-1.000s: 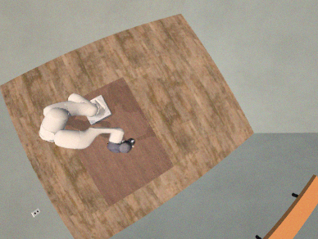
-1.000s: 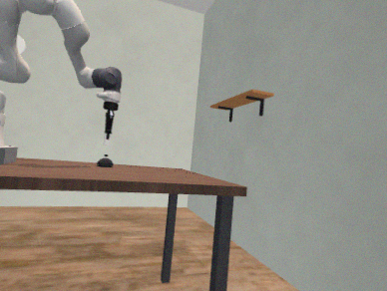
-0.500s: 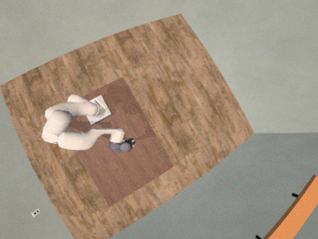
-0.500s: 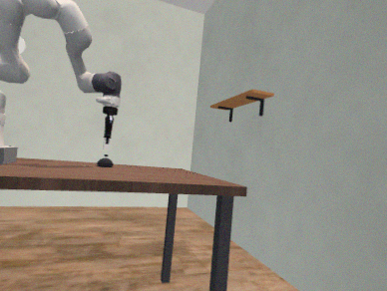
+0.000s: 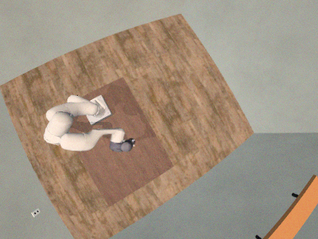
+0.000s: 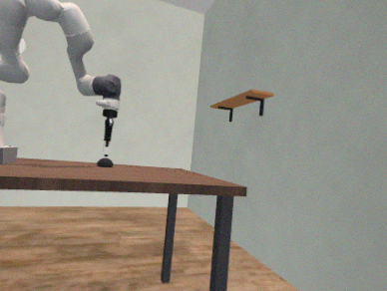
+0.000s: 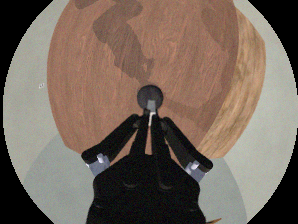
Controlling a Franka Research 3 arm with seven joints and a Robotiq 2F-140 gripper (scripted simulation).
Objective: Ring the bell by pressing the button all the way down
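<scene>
The bell lies 7 cm below my hand.
</scene>
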